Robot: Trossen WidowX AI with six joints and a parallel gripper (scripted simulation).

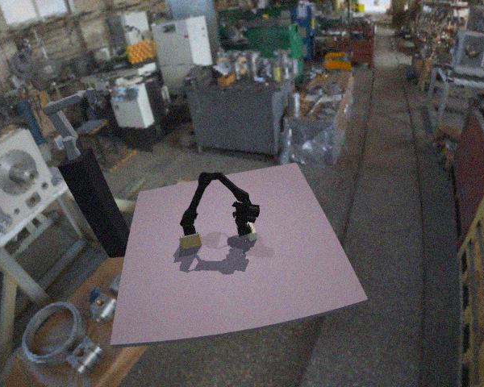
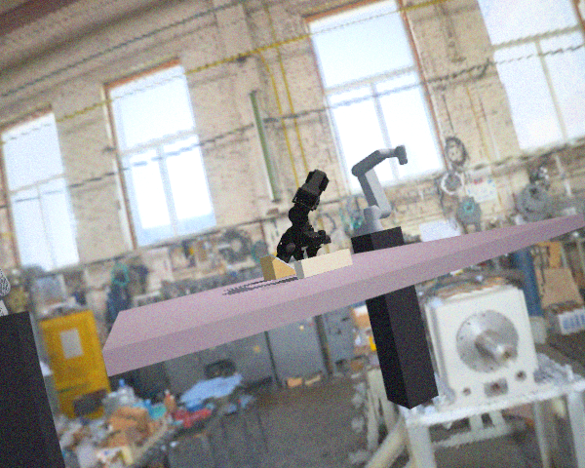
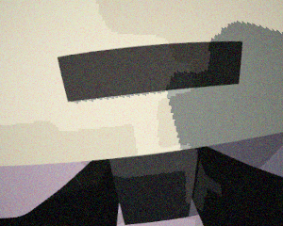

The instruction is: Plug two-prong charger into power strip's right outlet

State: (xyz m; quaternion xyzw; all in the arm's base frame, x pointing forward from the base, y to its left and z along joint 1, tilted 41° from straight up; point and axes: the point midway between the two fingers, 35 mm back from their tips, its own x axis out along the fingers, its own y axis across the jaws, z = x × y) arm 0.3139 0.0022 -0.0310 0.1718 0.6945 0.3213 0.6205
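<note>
My gripper tip is now 2 cm short of the black two-prong charger and 1 cm below it.
</note>
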